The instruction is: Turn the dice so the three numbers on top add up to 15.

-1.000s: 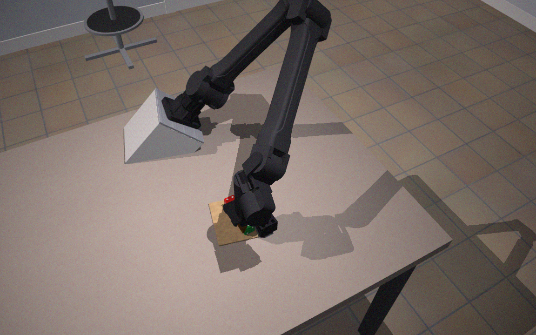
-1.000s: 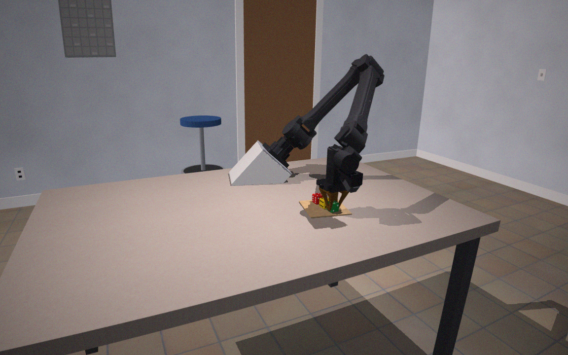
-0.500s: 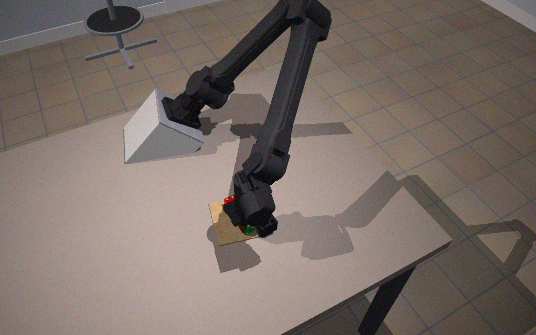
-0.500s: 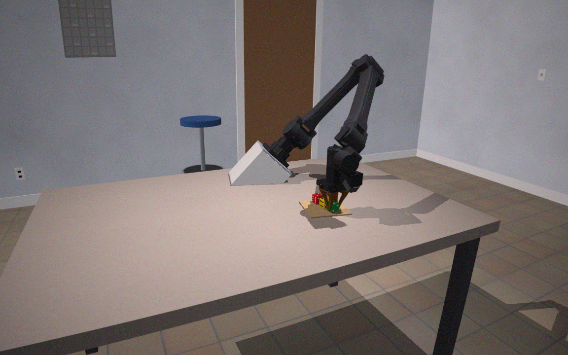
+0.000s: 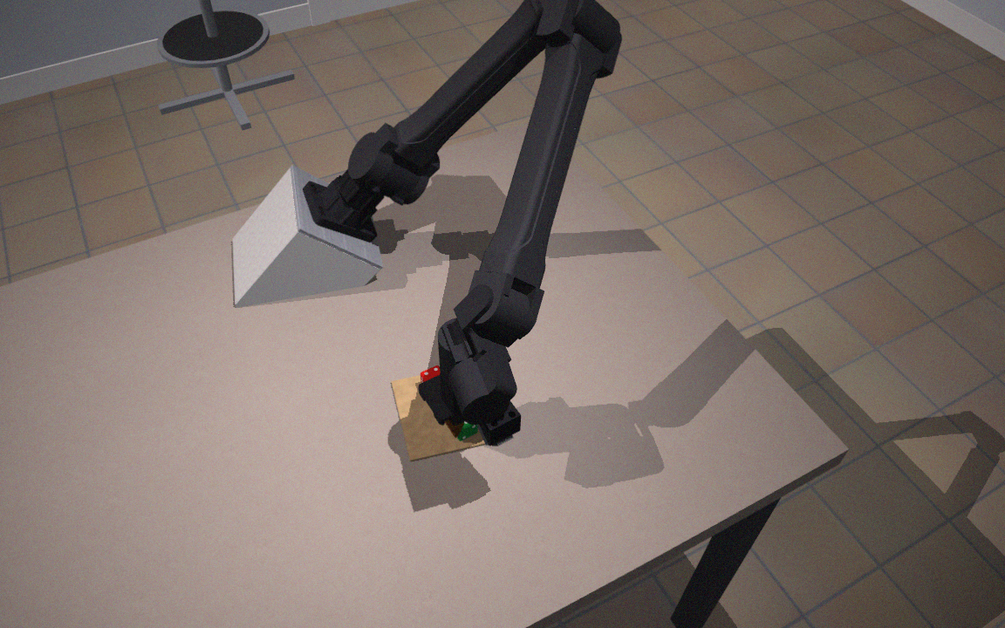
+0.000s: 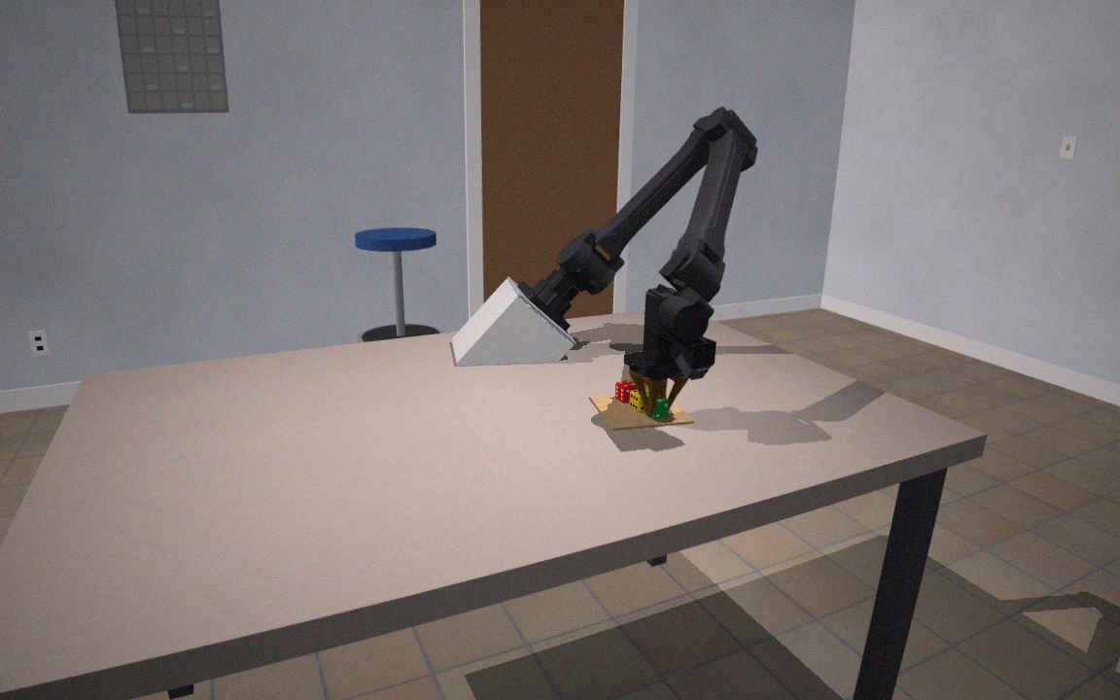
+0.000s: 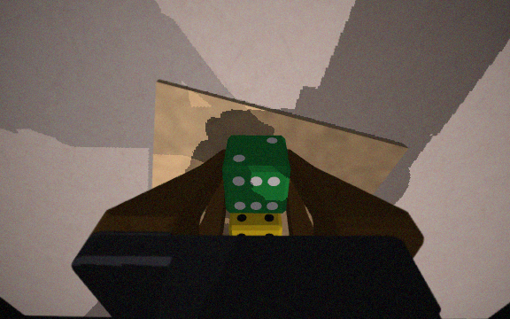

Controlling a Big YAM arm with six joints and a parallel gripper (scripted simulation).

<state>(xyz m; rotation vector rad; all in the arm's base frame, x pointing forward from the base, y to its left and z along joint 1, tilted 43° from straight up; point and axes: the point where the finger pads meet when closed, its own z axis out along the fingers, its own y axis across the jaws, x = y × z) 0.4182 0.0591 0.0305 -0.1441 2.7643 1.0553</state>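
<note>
The green die is right at my hand. Also, from my hand: yellow die (50 mm behind, 10 mm to the right); tan mat (50 mm behind, 20 mm below, 10 mm to the right); red die (90 mm behind, 10 mm to the right).
</note>
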